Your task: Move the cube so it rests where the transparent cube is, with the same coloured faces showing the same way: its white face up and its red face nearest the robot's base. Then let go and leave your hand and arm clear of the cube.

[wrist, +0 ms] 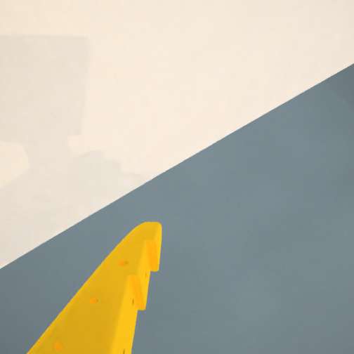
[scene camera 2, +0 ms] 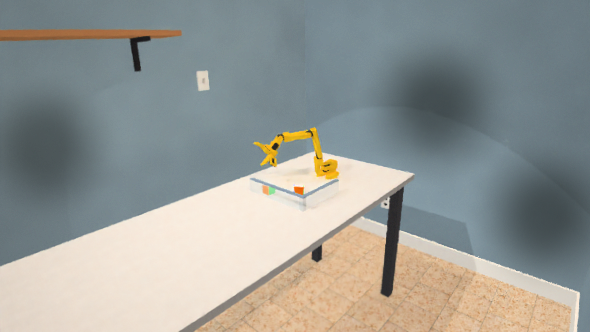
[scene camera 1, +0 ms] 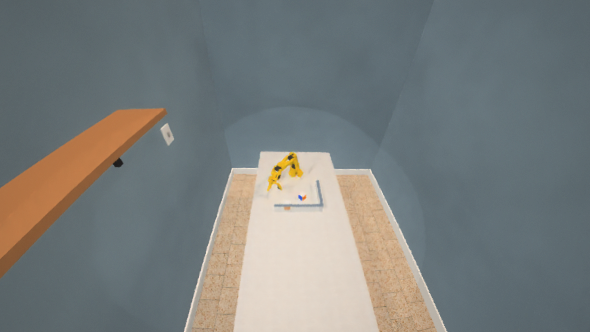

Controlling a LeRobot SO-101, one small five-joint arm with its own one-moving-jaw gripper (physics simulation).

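The solid cube (scene camera 1: 302, 197) (scene camera 2: 299, 190) rests on the table inside the corner of a low wall, with blue and red-orange sides showing in scene view 1 and a pale top in scene view 2. The transparent cube (scene camera 1: 287, 208) (scene camera 2: 268, 190) appears as a paler block, seen through the clear wall; it shows orange in scene view 1, orange and green in scene view 2. My gripper (scene camera 1: 274, 189) (scene camera 2: 258, 154) is open, empty and raised above the table, apart from both cubes. In the wrist view one notched jaw (wrist: 115, 295) shows; neither cube shows there.
An L-shaped clear wall with a blue-grey top edge (scene camera 1: 320, 192) (scene camera 2: 320, 189) stands around two sides of the cubes' area. The white table (scene camera 1: 300, 260) (scene camera 2: 150, 250) (wrist: 200, 60) carries the arm's base. A wooden shelf (scene camera 1: 100, 155) (scene camera 2: 90, 34) is on the wall.
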